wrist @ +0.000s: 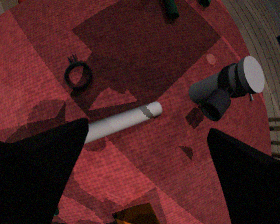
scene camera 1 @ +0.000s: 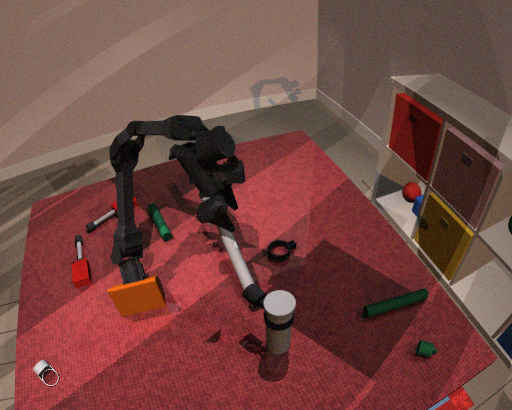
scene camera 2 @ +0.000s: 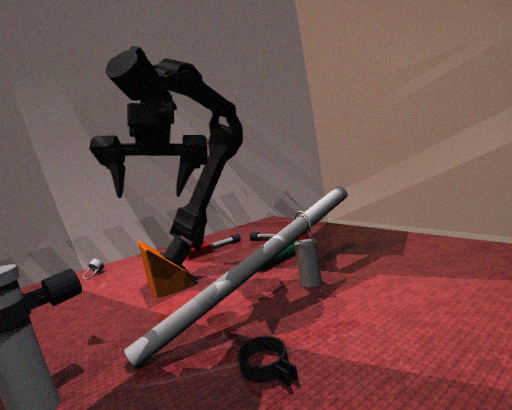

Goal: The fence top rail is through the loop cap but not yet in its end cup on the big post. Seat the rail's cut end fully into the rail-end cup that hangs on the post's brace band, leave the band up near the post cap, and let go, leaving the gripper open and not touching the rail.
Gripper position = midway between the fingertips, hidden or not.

My gripper [scene camera 2: 148, 196] is open, with nothing in its grasp. Also in view: a grey top rail [scene camera 2: 158, 337], a black rail-end cup [scene camera 2: 62, 286] and a small grey post [scene camera 2: 306, 252].
The grey top rail shows as well in the wrist view [wrist: 100, 128] and in scene camera 1 [scene camera 1: 237, 260]. My gripper is seen too in the wrist view [wrist: 150, 129] and in scene camera 1 [scene camera 1: 235, 219].
